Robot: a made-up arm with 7 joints.
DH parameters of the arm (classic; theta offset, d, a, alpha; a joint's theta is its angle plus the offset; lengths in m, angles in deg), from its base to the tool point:
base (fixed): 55.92 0 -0.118 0
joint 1: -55.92 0.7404 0.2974 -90
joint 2: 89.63 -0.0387 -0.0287 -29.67
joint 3: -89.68 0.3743 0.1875 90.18
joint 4: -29.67 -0.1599 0.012 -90
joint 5: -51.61 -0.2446 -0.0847 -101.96
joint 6: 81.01 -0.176 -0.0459 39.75
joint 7: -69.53 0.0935 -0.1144 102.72
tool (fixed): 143.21 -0.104 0 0
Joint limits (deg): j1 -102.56..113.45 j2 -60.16..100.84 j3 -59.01..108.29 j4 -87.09..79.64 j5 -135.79..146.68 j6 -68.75..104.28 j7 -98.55..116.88
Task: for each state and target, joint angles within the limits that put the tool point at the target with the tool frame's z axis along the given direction. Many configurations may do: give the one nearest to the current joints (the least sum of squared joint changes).
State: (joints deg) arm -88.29 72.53 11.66 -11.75 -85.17 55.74 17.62
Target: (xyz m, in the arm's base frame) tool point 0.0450 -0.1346 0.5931 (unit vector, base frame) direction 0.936 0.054 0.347
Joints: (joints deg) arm -68.56 44.65 6.55 -11.64 -62.67 49.68 -17.54
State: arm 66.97 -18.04 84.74 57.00 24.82 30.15 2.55
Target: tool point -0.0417 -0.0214 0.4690 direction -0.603 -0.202 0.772
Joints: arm 81.94 9.38 78.45 70.63 27.25 4.67 -7.95
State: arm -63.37 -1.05 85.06 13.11 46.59 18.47 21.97
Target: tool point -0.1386 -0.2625 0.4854 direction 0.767 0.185 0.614
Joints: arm -102.56 -15.67 89.36 61.75 51.96 -13.07 1.42
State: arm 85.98 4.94 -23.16 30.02 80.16 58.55 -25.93
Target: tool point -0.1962 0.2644 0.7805 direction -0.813 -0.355 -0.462
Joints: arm 98.75 -2.17 -11.62 28.54 90.05 62.07 -49.36
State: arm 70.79 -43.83 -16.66 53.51 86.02 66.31 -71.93
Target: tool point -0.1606 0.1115 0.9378 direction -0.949 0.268 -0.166
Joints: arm 90.95 -52.72 -49.43 55.31 80.08 84.57 -53.81
